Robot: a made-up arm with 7 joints.
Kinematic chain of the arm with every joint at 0, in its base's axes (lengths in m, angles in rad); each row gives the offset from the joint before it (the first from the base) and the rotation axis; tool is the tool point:
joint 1: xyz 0 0 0 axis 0 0.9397 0.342
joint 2: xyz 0 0 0 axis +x
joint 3: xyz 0 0 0 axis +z
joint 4: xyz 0.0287 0 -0.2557 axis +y
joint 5: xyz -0.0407 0 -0.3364 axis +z
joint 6: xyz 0 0 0 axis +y
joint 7: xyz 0 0 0 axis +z
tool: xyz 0 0 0
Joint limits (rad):
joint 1: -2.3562..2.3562
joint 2: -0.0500..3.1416
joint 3: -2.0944..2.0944
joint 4: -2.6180..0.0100
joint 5: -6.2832..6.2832
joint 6: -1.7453..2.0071
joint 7: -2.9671..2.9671
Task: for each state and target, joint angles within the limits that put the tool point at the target. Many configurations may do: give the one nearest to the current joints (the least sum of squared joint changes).
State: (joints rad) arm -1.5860 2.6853 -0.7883 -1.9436 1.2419 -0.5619 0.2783
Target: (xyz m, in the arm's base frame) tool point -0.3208 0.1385 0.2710
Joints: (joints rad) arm -2.0807 3.1292 -0.4063 -1.7197 1.2419 -0.5619 0.2783
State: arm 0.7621 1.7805 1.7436 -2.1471 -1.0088 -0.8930 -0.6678
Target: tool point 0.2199 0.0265 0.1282
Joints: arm 1.0133 1.6637 1.4854 -2.5272 -1.0088 -0.8930 -0.6678
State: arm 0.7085 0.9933 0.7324 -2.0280 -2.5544 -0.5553 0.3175
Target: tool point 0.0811 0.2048 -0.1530
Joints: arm 1.3106 0.6239 0.5555 -2.4789 -2.5544 -0.5553 0.3175
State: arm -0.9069 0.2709 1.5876 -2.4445 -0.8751 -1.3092 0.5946
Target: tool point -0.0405 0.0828 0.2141
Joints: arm -0.8726 1.0321 1.0958 -2.6162 -0.8751 -1.3092 0.5946
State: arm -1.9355 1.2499 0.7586 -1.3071 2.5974 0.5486 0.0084
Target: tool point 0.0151 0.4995 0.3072
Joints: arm -1.9353 1.5587 0.9628 -0.5942 2.5974 0.5486 0.0084
